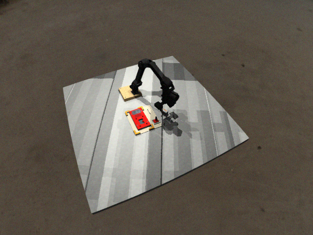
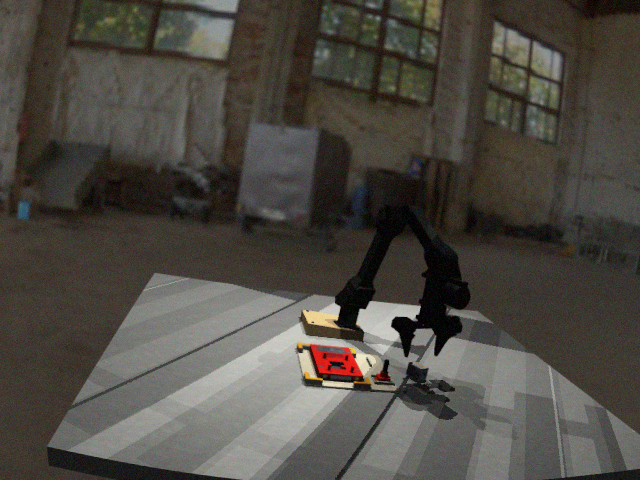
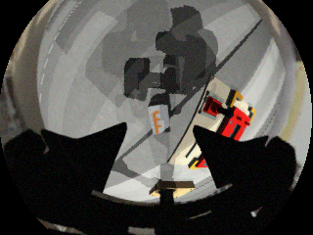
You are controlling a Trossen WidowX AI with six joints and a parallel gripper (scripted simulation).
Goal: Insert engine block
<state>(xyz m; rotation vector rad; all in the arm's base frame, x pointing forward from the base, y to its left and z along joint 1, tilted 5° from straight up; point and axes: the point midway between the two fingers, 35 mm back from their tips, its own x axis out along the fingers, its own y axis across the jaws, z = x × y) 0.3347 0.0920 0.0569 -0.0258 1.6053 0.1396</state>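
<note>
Right now my gripper tip is 50 mm above the engine block.
</note>
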